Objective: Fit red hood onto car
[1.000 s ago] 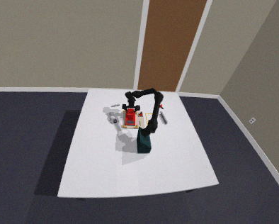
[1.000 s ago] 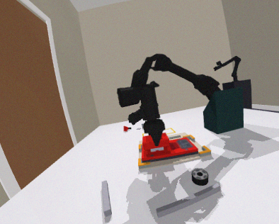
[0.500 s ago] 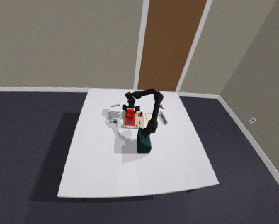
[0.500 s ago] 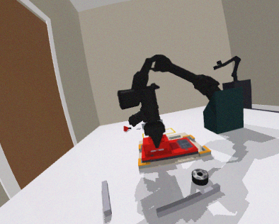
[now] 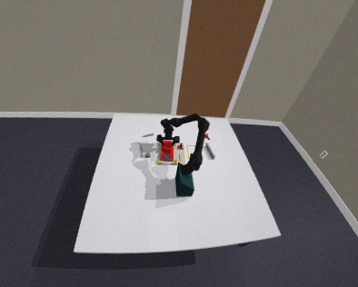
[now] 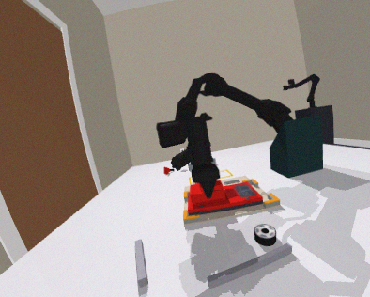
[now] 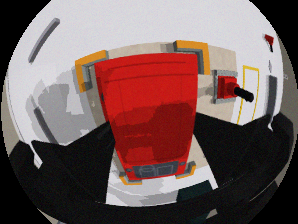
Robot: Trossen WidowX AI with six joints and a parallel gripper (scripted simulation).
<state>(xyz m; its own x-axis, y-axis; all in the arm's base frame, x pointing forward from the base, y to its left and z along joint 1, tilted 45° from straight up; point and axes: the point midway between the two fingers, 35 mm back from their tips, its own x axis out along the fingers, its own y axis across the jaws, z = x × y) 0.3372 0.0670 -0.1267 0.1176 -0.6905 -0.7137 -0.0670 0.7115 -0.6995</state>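
The grey engine block lies 2 cm below my gripper tip. Also, from my gripper tip: black wheel (15 cm to the left, 10 cm behind, 3 cm below); red hood (1 cm above).
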